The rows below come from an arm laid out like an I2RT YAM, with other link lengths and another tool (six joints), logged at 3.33 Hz.
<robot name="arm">
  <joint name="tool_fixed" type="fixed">
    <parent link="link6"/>
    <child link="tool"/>
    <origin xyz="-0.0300 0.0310 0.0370" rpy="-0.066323 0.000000 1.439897"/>
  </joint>
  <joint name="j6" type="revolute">
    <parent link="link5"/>
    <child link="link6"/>
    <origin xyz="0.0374 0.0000 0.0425" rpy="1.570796 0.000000 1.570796"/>
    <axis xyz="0 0 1"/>
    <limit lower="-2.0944" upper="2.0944"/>
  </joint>
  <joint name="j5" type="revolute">
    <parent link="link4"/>
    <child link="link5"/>
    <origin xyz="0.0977 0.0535 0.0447" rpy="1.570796 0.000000 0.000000"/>
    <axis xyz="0 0 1"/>
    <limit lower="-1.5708" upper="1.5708"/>
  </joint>
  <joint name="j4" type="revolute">
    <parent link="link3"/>
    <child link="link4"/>
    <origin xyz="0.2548 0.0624 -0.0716" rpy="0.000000 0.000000 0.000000"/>
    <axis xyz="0 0 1"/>
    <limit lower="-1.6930" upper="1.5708"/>
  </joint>
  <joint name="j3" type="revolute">
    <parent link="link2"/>
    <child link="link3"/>
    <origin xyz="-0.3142 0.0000 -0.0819" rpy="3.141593 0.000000 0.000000"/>
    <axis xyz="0 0 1"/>
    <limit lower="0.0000" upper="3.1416"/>
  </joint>
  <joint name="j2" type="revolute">
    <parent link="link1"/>
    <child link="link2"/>
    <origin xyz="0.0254 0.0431 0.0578" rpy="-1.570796 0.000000 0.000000"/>
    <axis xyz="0 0 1"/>
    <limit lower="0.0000" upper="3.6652"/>
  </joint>
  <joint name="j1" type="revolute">
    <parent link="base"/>
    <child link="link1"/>
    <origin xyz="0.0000 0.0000 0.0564" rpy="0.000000 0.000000 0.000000"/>
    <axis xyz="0 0 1"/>
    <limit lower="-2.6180" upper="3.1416"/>
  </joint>
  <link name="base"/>
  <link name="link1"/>
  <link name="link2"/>
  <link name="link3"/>
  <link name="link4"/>
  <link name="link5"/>
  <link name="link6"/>
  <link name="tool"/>
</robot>
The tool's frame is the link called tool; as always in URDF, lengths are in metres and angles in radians.
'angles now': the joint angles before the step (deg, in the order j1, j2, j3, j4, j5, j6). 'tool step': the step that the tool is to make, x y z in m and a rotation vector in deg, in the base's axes. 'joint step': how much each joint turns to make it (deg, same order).
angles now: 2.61 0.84 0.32 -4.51 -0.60 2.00
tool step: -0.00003 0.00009 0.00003 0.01 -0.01 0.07
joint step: 0.00 0.00 0.00 0.02 -0.07 0.00
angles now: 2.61 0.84 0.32 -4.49 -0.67 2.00
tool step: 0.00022 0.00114 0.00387 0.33 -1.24 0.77
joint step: 0.00 0.01 0.00 1.27 -0.79 0.21
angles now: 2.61 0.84 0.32 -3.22 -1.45 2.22
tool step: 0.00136 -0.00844 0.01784 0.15 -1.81 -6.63
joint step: 0.00 0.00 2.79 -0.99 6.62 0.40
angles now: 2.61 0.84 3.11 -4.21 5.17 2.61
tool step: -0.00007 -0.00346 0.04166 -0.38 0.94 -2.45
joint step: -0.01 6.30 8.64 -3.27 2.46 -0.24
